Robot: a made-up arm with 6 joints. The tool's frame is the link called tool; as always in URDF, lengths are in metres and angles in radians.
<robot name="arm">
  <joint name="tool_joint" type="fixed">
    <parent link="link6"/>
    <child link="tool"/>
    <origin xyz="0 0 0" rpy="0 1.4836 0"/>
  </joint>
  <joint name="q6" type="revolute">
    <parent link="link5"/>
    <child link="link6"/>
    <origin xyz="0.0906 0 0.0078"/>
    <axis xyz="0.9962 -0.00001 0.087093"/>
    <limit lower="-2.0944" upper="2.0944"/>
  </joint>
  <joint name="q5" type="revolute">
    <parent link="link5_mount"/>
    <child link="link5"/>
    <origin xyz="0 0 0"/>
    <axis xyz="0.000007 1 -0.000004"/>
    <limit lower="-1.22" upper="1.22"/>
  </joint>
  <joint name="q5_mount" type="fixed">
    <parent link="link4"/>
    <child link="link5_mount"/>
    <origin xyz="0 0 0"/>
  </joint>
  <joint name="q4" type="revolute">
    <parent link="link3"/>
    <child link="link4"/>
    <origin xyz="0.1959 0 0.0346"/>
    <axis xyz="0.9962 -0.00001 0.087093"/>
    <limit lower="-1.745" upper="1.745"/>
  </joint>
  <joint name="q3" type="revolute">
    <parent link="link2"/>
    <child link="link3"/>
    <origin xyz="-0.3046 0 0.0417"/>
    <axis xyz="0.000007 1 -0.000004"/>
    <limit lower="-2.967" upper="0"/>
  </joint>
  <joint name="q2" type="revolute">
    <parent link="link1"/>
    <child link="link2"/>
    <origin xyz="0 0 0"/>
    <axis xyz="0.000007 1 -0.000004"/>
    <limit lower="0" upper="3.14"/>
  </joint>
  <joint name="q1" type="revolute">
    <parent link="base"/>
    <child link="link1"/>
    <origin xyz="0 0 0.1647"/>
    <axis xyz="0 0 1"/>
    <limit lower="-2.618" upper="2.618"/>
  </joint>
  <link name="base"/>
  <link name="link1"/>
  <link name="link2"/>
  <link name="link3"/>
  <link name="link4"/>
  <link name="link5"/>
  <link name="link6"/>
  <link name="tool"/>
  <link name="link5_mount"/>
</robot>
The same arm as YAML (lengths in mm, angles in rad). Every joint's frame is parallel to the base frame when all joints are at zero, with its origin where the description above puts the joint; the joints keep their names.
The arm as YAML. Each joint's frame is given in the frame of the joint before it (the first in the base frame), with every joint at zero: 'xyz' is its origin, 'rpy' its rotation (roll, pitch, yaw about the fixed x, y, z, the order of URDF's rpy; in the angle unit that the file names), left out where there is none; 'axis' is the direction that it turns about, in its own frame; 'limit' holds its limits. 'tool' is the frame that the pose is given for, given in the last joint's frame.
units:
  length: mm
  angle: rad
joints:
  - name: q1
    type: revolute
    origin:
      xyz: [0.0, 0.0, 164.7]
    axis: "+z"
    limit:
      lower: -2.618
      upper: 2.618
  - name: q2
    type: revolute
    origin:
      xyz: [0.0, 0.0, 0.0]
    axis: "+y"
    limit:
      lower: 0.0
      upper: 3.14
  - name: q3
    type: revolute
    origin:
      xyz: [-304.6, 0.0, 41.7]
    axis: "+y"
    limit:
      lower: -2.967
      upper: 0.0
  - name: q4
    type: revolute
    origin:
      xyz: [195.9, 0.0, 34.6]
    axis: [0.9962, 0.0, 0.0871]
    limit:
      lower: -1.745
      upper: 1.745
  - name: q5
    type: revolute
    origin:
      xyz: [0.0, 0.0, 0.0]
    axis: "+y"
    limit:
      lower: -1.22
      upper: 1.22
  - name: q6
    type: revolute
    origin:
      xyz: [90.6, 0.0, 7.8]
    axis: [0.9962, 0.0, 0.0871]
    limit:
      lower: -2.0944
      upper: 2.0944
tool:
  origin:
    xyz: [0.0, 0.0, 0.0]
    rpy: [0.0, 1.4836, 0.0]

